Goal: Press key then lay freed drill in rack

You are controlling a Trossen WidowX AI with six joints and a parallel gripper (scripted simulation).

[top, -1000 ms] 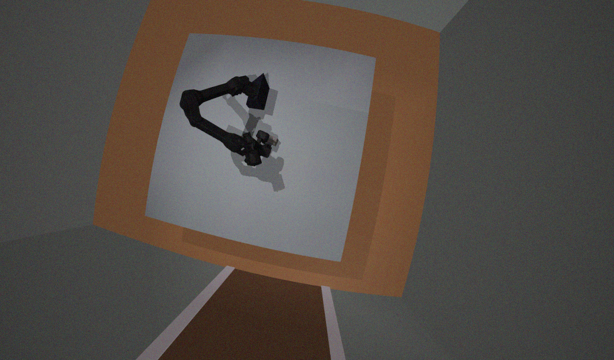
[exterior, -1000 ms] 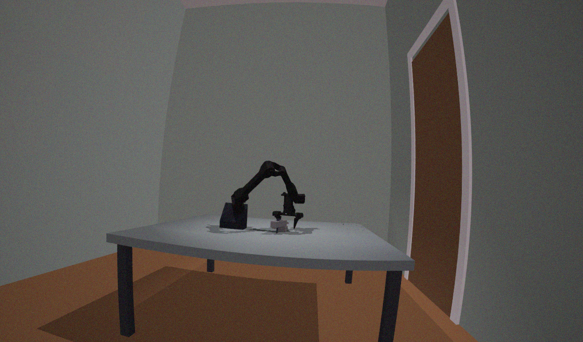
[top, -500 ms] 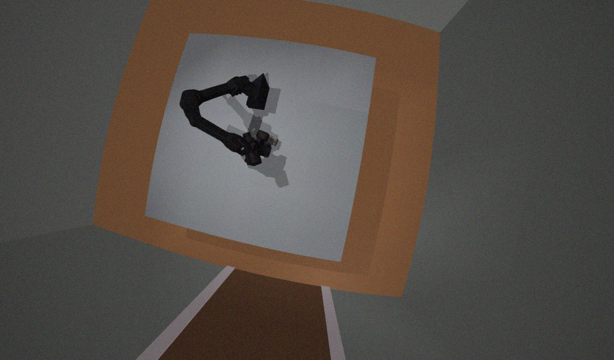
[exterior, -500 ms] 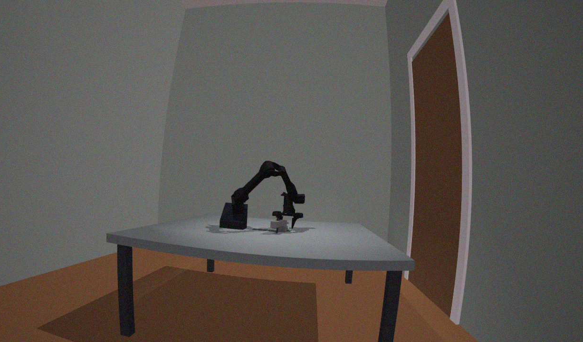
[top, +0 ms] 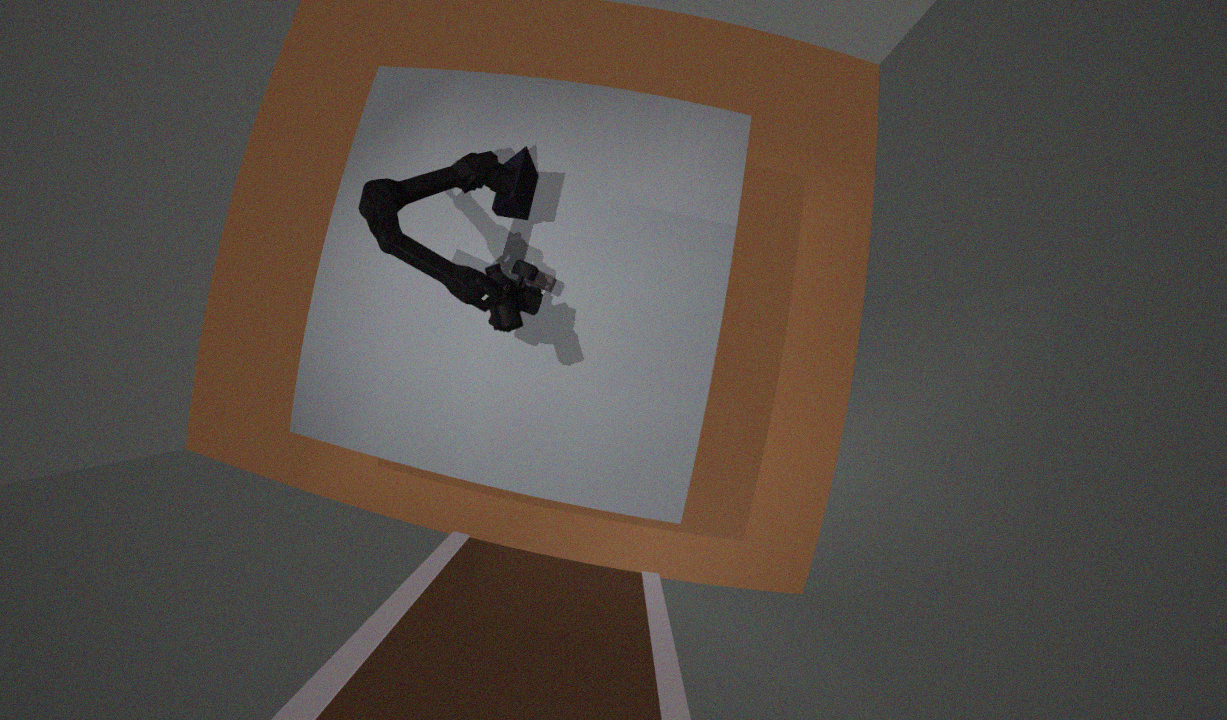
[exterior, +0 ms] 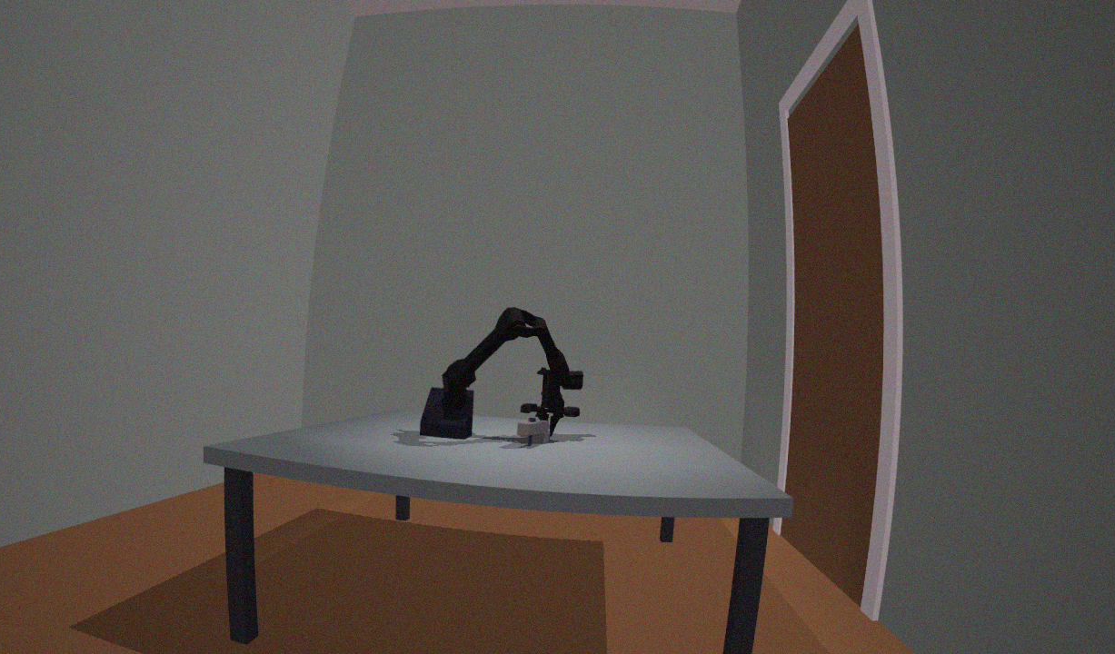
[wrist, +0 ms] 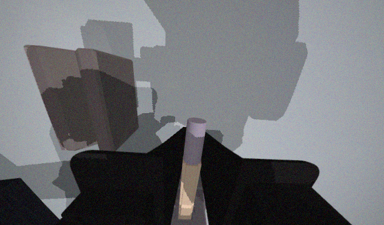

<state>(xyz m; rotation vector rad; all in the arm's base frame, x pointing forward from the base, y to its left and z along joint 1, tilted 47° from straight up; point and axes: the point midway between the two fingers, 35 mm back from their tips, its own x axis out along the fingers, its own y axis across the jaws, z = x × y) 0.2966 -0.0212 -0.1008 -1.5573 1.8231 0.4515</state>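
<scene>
Now: the drill 10 mm behind my gripper tip, 40 mm to the right of it and 40 mm above it. Round my gripper tip: rack 70 mm behind, 50 mm to the left, 10 mm above.
</scene>
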